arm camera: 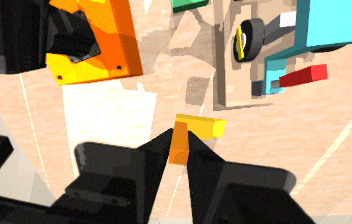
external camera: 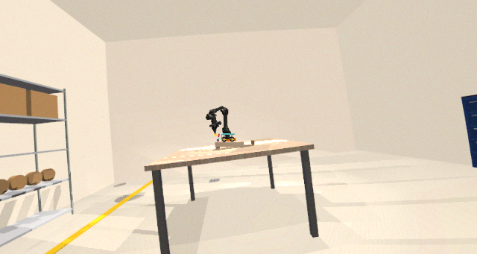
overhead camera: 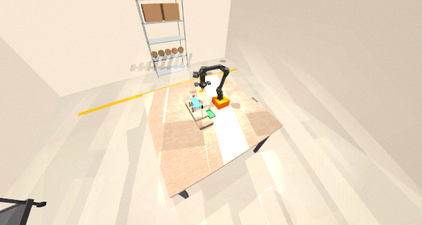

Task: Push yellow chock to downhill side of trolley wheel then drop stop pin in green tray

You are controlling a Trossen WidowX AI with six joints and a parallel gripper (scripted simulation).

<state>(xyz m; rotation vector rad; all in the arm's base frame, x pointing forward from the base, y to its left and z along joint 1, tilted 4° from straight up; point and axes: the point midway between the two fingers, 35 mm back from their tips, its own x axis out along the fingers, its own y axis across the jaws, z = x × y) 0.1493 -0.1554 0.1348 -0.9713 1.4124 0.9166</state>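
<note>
Now: the yellow chock 2 cm ahead of my gripper tip, 1 cm to the right of it and 1 cm below it. The rest, counted from my gripper tip: green tray (7 cm ahead, 25 cm to the left, 18 cm below); red-headed stop pin (14 cm ahead, 2 cm to the left, 5 cm below); blue trolley (17 cm ahead, 11 cm to the left, 6 cm below).
</note>
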